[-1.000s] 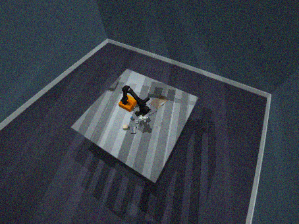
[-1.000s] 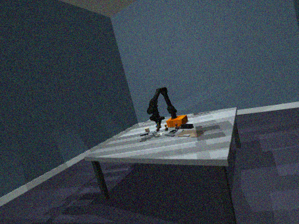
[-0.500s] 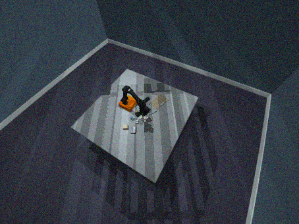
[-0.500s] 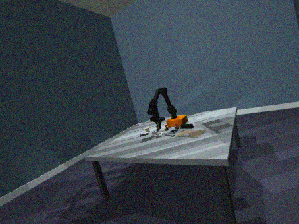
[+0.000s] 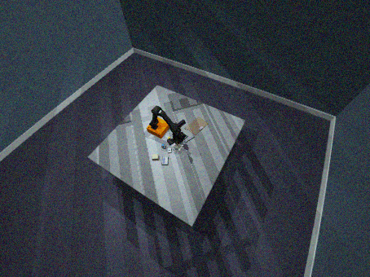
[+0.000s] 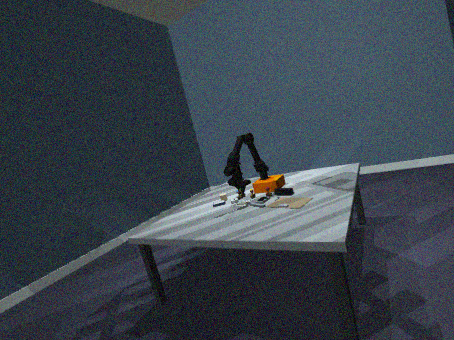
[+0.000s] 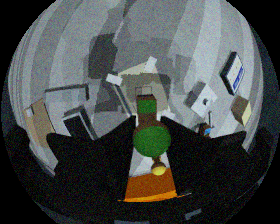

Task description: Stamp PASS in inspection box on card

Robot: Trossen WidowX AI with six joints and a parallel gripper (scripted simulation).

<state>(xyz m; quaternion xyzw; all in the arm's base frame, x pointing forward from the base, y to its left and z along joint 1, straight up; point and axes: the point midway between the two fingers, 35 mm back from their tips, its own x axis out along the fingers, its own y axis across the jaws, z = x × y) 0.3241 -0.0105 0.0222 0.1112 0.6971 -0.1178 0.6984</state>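
The white card lies 7 cm below my gripper tip. The rest, counted from my gripper tip: dark rectangular pad (2 cm behind, 14 cm to the left, 6 cm below); then green-knob stamp (right at my gripper tip); then blue-knob stamp (10 cm behind, 11 cm to the right, 4 cm below).
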